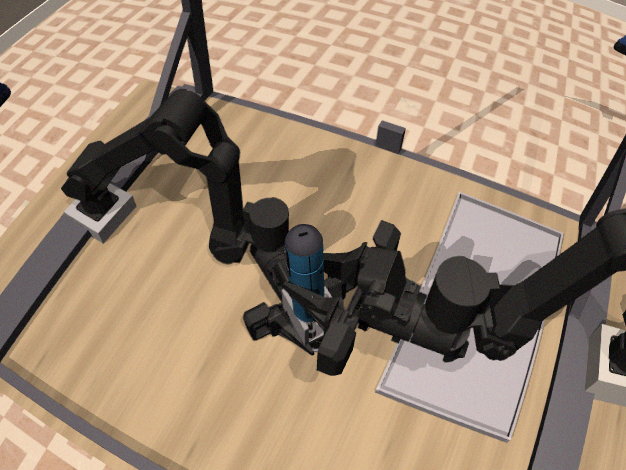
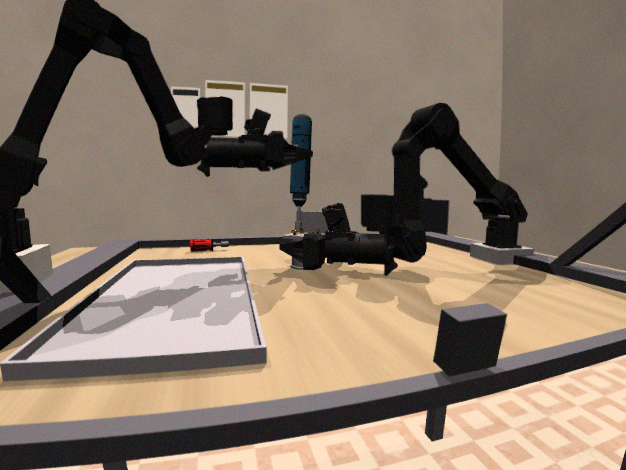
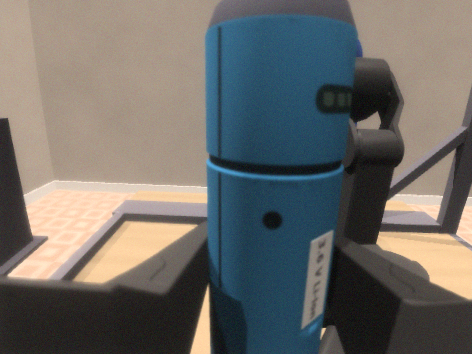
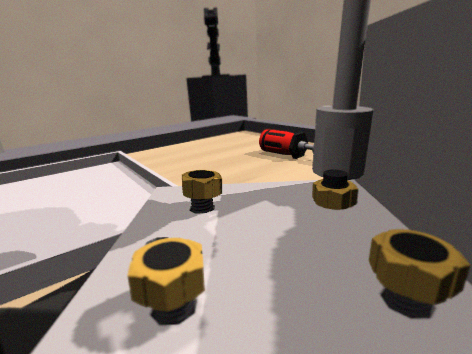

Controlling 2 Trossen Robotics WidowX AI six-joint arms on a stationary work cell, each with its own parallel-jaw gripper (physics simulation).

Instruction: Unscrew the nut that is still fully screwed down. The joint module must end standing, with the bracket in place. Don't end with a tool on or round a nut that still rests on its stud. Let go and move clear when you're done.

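Places are measured from the left arm's base along level axes (x ahead, y left, z up), in millimetres.
Pixels of known places: left gripper, between the fingertips: (image 1: 291,270) (image 2: 309,154) (image 3: 264,234); right gripper, between the fingertips: (image 2: 285,245) (image 4: 251,234); right arm's base, origin of its link: (image 1: 97,203) (image 2: 501,245).
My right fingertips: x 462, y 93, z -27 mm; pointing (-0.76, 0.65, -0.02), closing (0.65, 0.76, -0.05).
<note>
For each thing: its middle in the pictures, then the offset to it from my right fingertips.
- blue power screwdriver, middle of its body: (image 3: 261,345) (image 1: 307,292) (image 2: 300,172) 34 mm ahead, 10 mm left, 148 mm up
- far-right nut, middle of its body: (image 4: 334,193) 34 mm ahead, 2 mm right, 27 mm up
- bracket, middle of its body: (image 4: 274,160) (image 1: 315,308) (image 2: 306,225) 34 mm ahead, 27 mm right, 42 mm up
- standing joint module, middle of its body: (image 2: 306,248) 34 mm ahead, 27 mm right, 4 mm down
- red-handled screwdriver, middle of its body: (image 4: 294,144) (image 2: 209,245) 140 mm back, 217 mm left, 27 mm down
- dark block, middle of its body: (image 2: 469,338) (image 1: 390,136) 25 mm ahead, 458 mm right, 10 mm down
The blue power screwdriver (image 1: 305,260) (image 2: 300,177) (image 3: 275,125) is upright. My left gripper (image 2: 304,153) (image 3: 264,234) is shut on its body. Its grey socket (image 4: 342,145) hangs just above or behind the far-right nut (image 4: 335,194), apart from it; the exact offset is unclear. That nut sits down on the plate with its stud poking through. Three other brass nuts (image 4: 201,185) (image 4: 166,272) (image 4: 417,265) sit raised, thread showing below. The bracket (image 2: 313,221) (image 4: 240,280) lies on the standing joint module (image 2: 297,261). My right gripper (image 2: 288,246) is shut on the module, below the bracket; its fingertips are largely hidden.
A red-handled screwdriver (image 2: 201,244) (image 4: 276,141) lies on the table beyond the tray. The shallow tray (image 1: 444,422) (image 2: 255,354) is beside the module, under the left arm. A dark block (image 1: 390,136) (image 2: 470,339) stands on the frame edge.
</note>
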